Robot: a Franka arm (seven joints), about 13 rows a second.
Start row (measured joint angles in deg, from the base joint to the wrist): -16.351 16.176 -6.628 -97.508 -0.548 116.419 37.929
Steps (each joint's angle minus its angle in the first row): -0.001 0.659 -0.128 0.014 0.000 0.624 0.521; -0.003 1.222 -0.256 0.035 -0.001 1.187 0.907; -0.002 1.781 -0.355 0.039 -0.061 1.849 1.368; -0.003 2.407 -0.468 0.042 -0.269 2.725 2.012; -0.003 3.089 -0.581 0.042 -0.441 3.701 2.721; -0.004 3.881 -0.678 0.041 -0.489 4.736 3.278; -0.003 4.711 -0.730 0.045 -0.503 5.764 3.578; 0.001 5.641 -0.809 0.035 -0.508 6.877 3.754; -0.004 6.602 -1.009 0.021 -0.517 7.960 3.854; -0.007 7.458 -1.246 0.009 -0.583 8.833 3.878; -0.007 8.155 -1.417 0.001 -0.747 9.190 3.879; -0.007 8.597 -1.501 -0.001 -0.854 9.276 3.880; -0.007 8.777 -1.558 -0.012 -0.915 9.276 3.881; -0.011 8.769 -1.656 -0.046 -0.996 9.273 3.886
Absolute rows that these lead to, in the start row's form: -16.352 16.835 -6.756 -97.494 -0.548 117.043 38.450; -16.354 17.398 -6.884 -97.473 -0.549 117.606 38.836; -16.353 17.957 -6.983 -97.469 -0.609 118.268 39.297; -16.354 18.583 -7.096 -97.466 -0.817 119.144 39.941; -16.354 19.265 -7.209 -97.466 -0.989 120.120 40.650; -16.355 20.057 -7.306 -97.467 -1.037 121.155 41.207; -16.354 20.887 -7.358 -97.463 -1.051 122.183 41.507; -16.350 21.817 -7.437 -97.473 -1.056 123.296 41.683; -16.355 22.778 -7.637 -97.487 -1.065 124.379 41.783; -16.358 23.634 -7.874 -97.499 -1.131 125.252 41.807; -16.358 24.331 -8.045 -97.507 -1.295 125.609 41.808; -16.358 24.773 -8.129 -97.509 -1.402 125.695 41.809; -16.358 24.953 -8.186 -97.520 -1.463 125.695 41.810; -16.362 24.945 -8.284 -97.554 -1.544 125.692 41.815
